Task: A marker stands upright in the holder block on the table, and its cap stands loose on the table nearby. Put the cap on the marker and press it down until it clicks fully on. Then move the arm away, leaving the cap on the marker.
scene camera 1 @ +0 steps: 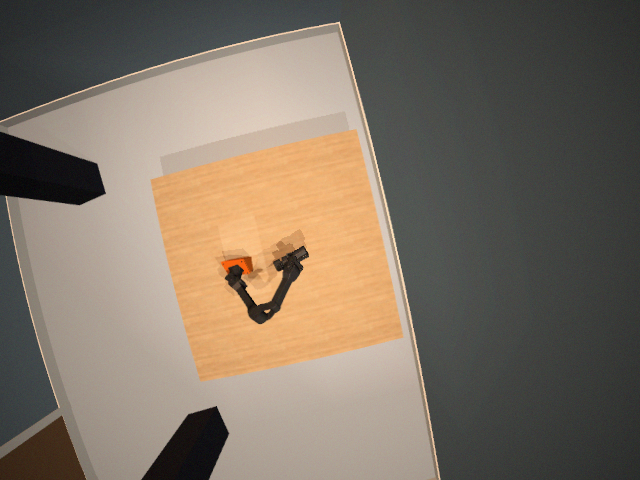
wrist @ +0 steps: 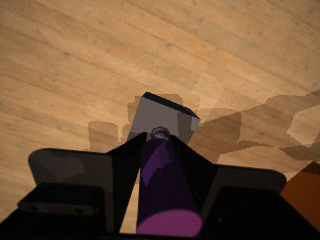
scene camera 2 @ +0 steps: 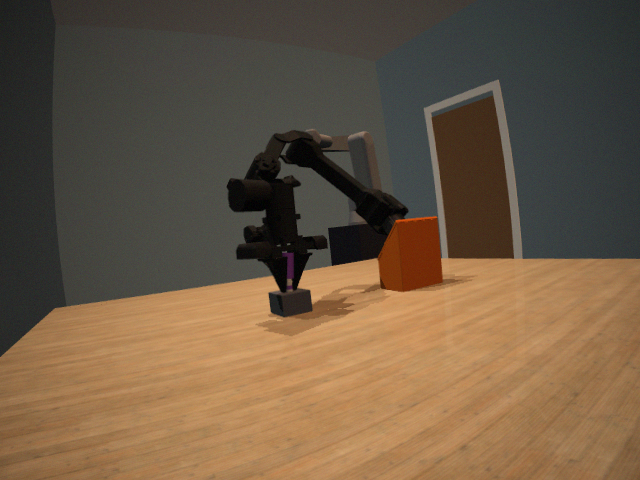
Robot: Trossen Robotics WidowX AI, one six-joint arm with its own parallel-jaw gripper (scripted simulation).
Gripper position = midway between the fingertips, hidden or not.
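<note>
There's a dark grey holder block [scene camera 2: 288, 305] here, and you'd see my gripper [scene camera 2: 289, 291] in that camera too. My gripper's also there in the wrist view [wrist: 158, 137].
</note>
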